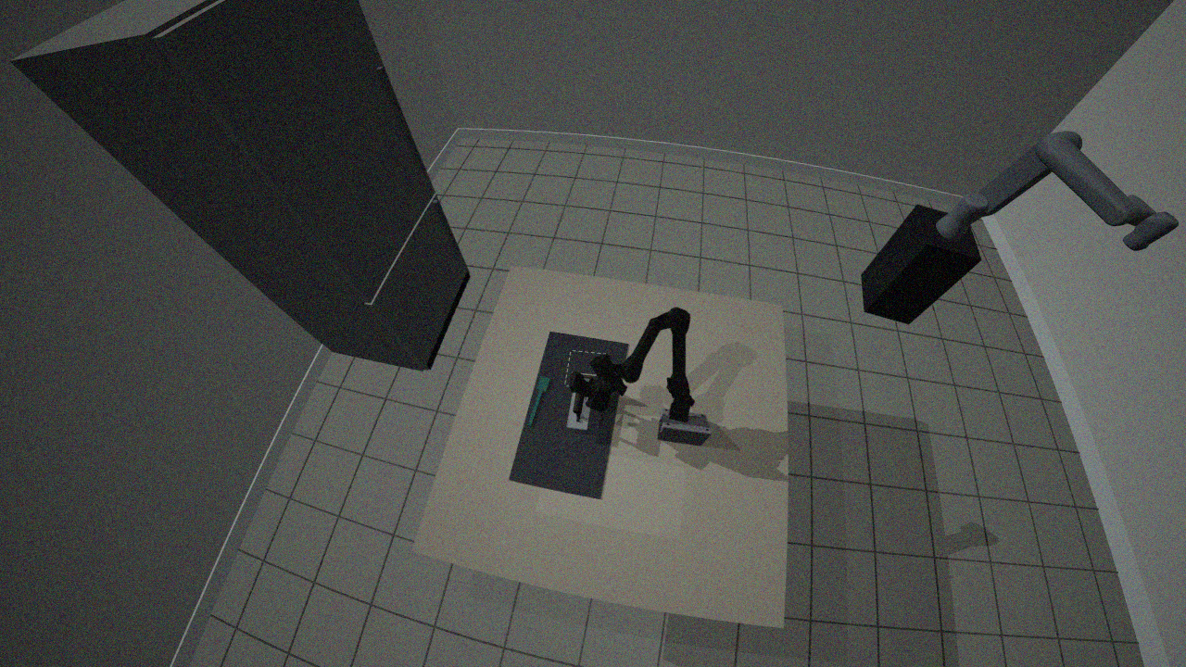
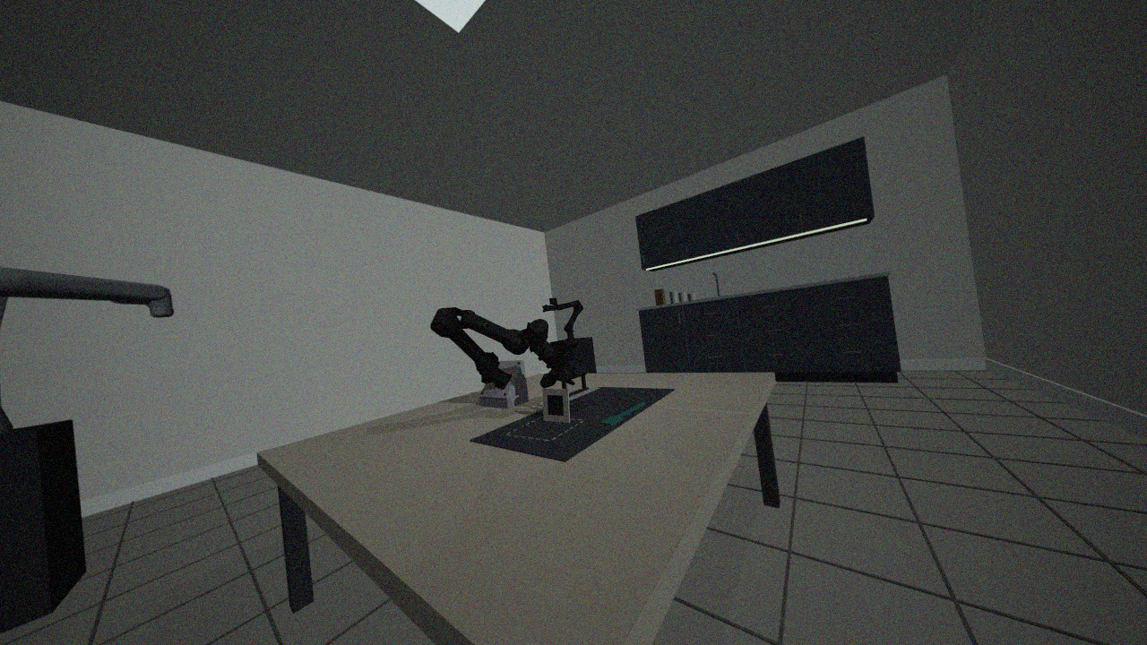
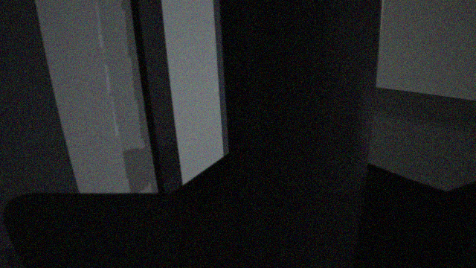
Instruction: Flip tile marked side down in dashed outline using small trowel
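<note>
My gripper tip is now 10 mm past the tile, 90 mm to the left of it and 60 mm above it. Round my gripper tip: teal trowel: 150 mm ahead, 20 mm to the left, 100 mm below; then dark mat: 10 mm ahead, 30 mm to the left, 120 mm below.
</note>
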